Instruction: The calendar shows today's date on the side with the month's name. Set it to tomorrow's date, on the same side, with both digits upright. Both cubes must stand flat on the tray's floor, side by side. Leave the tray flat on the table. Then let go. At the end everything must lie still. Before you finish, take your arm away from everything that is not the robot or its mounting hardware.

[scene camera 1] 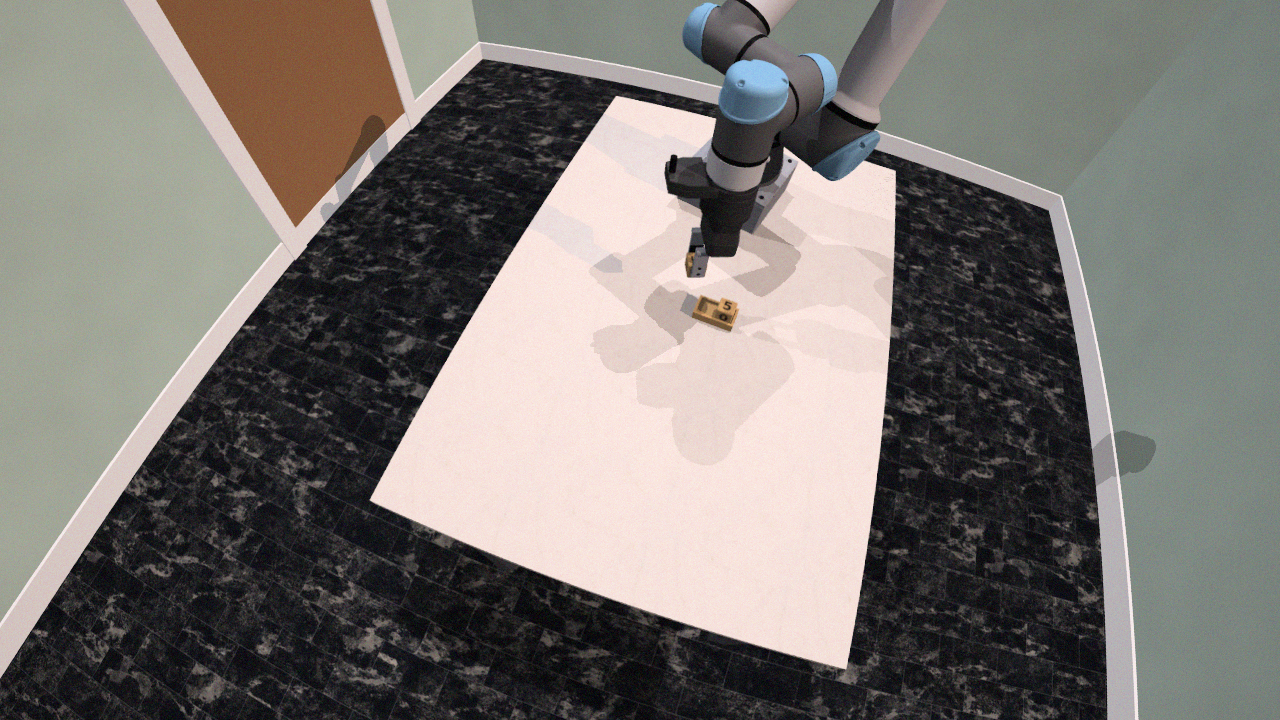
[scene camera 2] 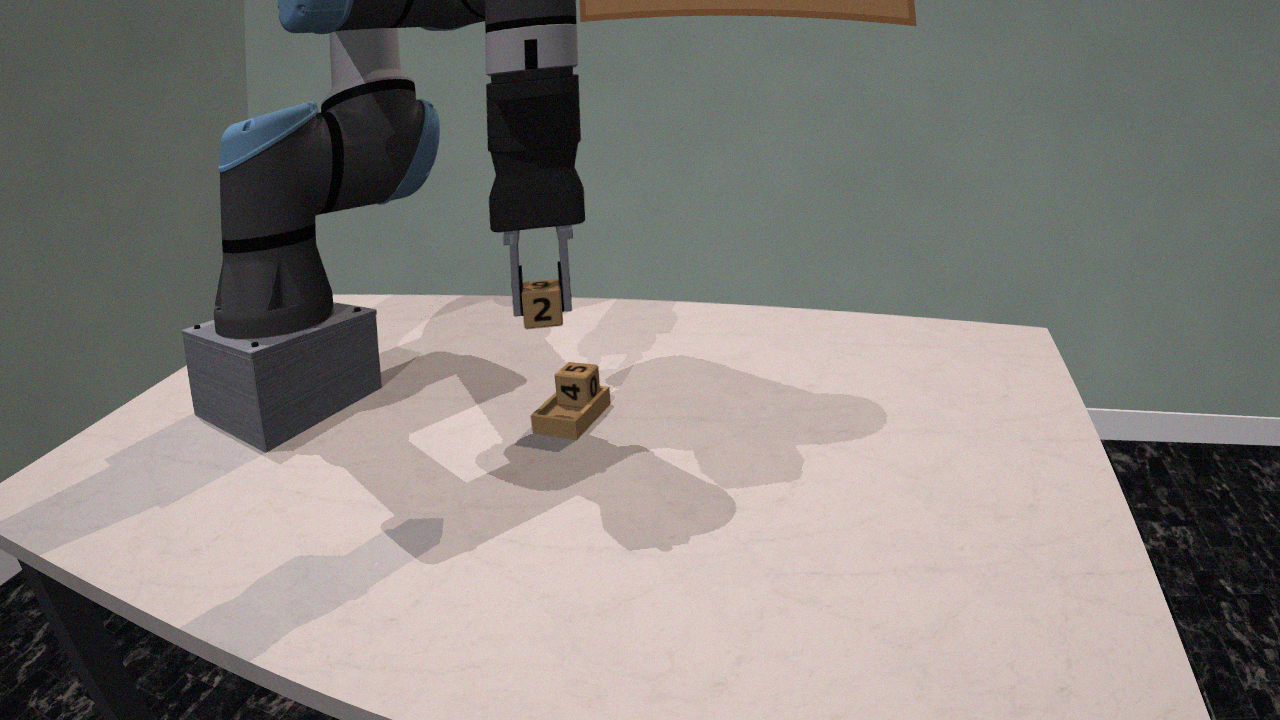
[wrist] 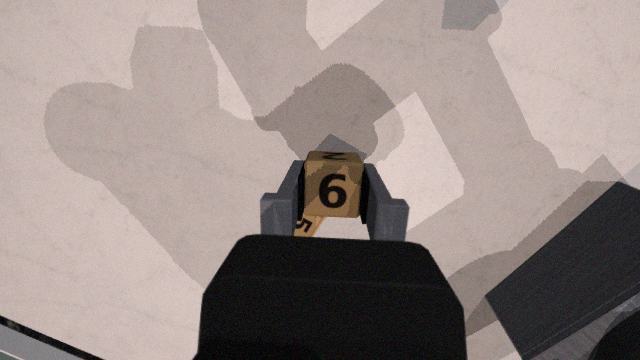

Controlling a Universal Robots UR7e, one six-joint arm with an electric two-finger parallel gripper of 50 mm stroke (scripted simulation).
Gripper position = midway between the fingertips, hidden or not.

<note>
I see my gripper [scene camera 2: 542, 309] and a wooden tray [scene camera 2: 581, 419].
The wooden tray shows as well in scene camera 1 [scene camera 1: 705, 309]. My gripper is seen too in scene camera 1 [scene camera 1: 695, 267] and in the wrist view [wrist: 332, 180].
</note>
